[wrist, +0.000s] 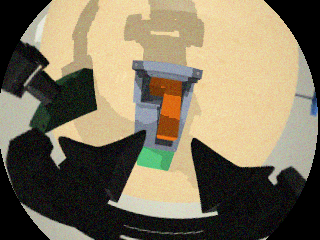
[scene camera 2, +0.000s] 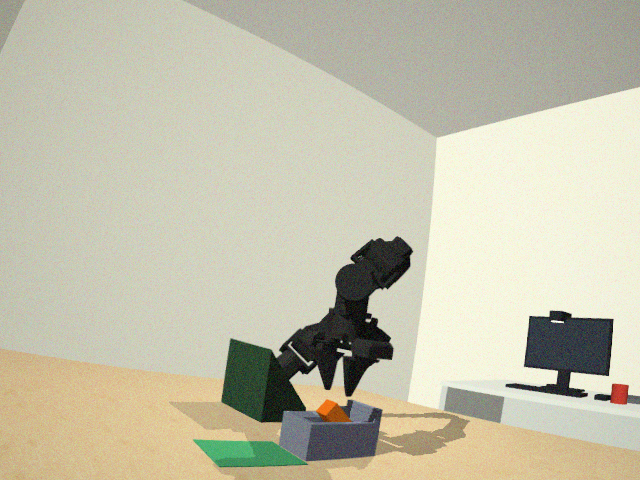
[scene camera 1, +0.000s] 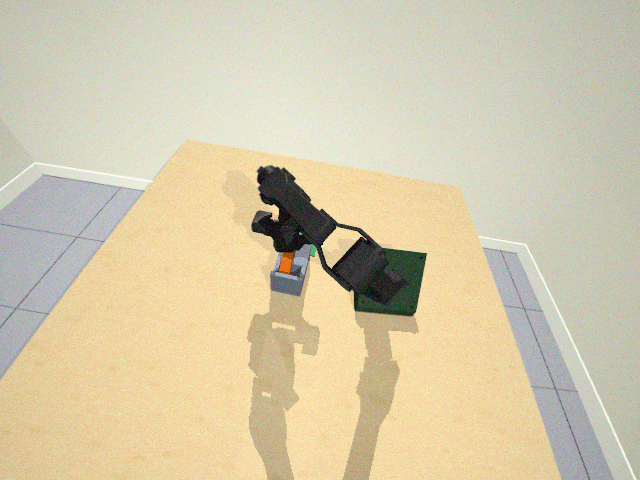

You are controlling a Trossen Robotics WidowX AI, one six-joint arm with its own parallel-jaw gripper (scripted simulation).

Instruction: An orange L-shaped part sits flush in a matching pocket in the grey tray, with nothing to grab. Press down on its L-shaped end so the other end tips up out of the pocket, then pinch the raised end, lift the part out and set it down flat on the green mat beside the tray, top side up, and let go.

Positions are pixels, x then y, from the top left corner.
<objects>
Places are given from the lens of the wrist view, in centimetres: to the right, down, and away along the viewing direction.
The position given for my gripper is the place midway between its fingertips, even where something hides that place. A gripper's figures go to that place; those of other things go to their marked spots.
my gripper (wrist: pixel 169 137): 1, 2, 10
orange L-shaped part (wrist: pixel 170 89): 2, -6, 14
</objects>
